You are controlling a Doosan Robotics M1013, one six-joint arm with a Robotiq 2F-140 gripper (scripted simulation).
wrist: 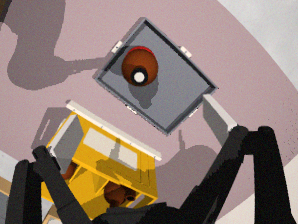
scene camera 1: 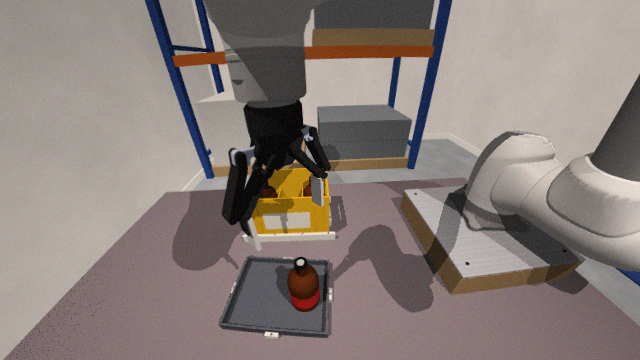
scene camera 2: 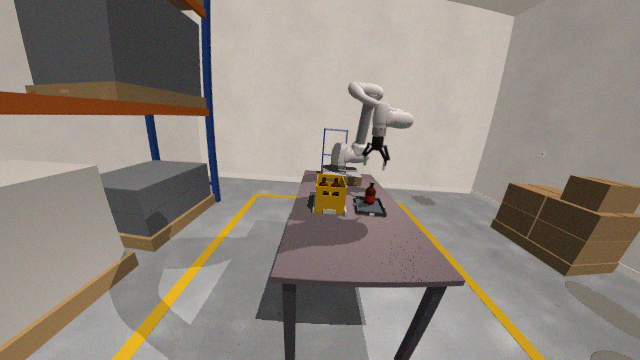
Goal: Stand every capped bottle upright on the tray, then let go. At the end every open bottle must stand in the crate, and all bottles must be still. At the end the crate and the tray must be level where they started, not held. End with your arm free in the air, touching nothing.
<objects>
A yellow crate shows in the wrist view, in scene camera 1 and in scene camera 2 [337, 203]. The same spot on the yellow crate: [wrist: 103, 153] is [scene camera 1: 292, 213].
</objects>
